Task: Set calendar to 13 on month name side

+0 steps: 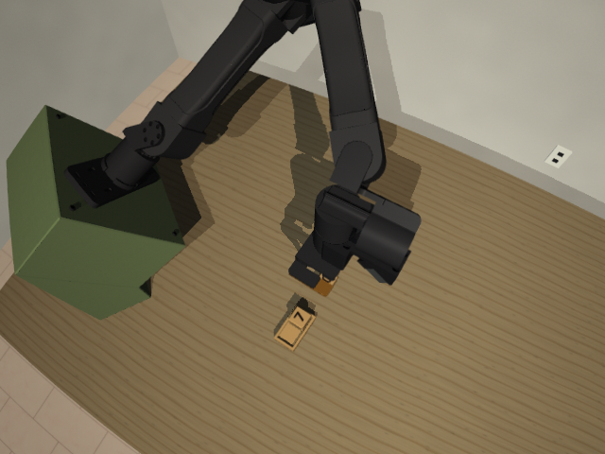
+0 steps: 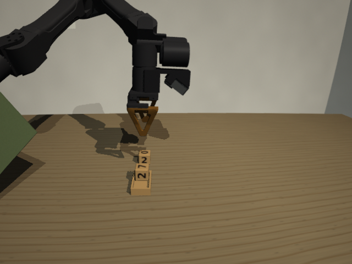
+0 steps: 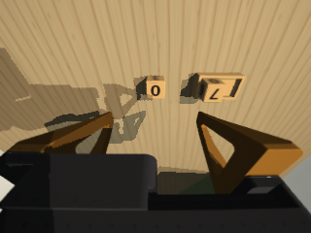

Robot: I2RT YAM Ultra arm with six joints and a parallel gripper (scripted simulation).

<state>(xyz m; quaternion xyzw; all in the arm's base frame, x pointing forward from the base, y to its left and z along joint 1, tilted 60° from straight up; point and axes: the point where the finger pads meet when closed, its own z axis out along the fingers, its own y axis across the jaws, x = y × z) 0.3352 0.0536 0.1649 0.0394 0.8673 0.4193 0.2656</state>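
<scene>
My hand is 9 cm above the wooden cube. From my hand the other things lie so: wooden tray: 11 cm to the right, 10 cm below, 2 cm ahead.
</scene>
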